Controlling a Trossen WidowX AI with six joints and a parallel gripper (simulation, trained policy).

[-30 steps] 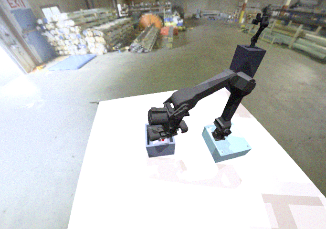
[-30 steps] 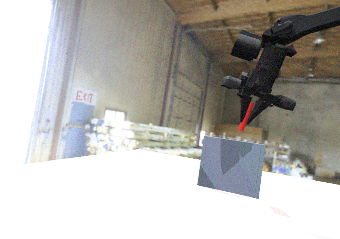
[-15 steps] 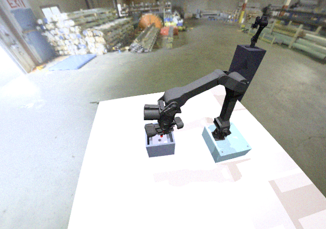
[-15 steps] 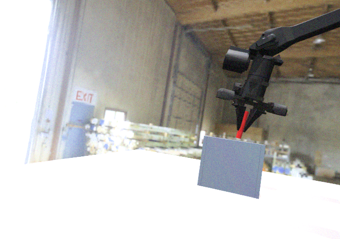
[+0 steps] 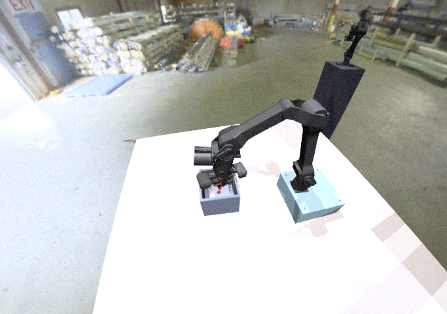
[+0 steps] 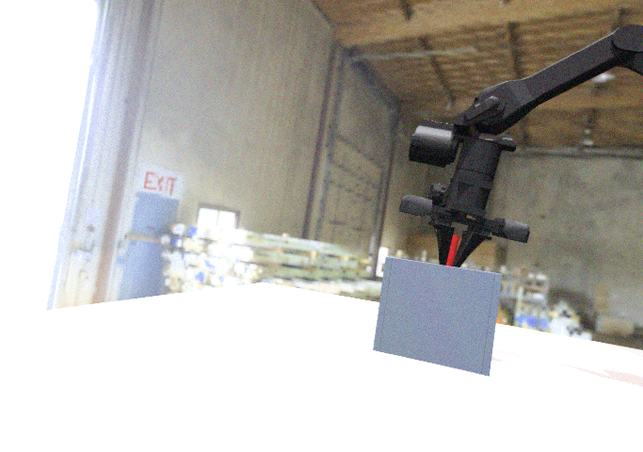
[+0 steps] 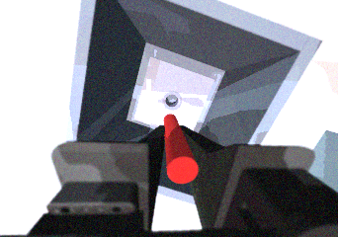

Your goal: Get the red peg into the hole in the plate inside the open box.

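My gripper tip is now 2 cm below the red peg.
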